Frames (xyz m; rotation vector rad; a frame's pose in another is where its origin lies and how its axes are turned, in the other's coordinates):
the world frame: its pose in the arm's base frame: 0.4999 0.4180 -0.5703 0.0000 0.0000 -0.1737
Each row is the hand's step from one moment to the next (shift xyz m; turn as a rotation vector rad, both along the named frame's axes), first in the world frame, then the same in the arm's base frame.
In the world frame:
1: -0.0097 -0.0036 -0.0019 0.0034 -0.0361 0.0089
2: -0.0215 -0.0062 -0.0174 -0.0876 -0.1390 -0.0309
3: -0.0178 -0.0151 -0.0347 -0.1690 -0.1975 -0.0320
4: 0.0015 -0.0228 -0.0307 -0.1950 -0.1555 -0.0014
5: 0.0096 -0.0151 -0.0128 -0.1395 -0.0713 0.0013
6: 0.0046 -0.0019 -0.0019 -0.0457 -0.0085 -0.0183
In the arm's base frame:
1: -0.0102 -0.0019 -0.0019 -0.0029 -0.0361 0.0089
2: -0.0222 -0.0024 -0.0174 -0.1103 -0.1218 -0.0309
3: -0.0201 -0.0118 -0.0347 -0.2006 -0.1653 -0.0320
4: -0.0025 -0.0227 -0.0307 -0.2189 -0.1195 -0.0014
5: 0.0068 -0.0165 -0.0128 -0.1497 -0.0461 0.0013
6: 0.0042 -0.0027 -0.0019 -0.0465 -0.0005 -0.0183

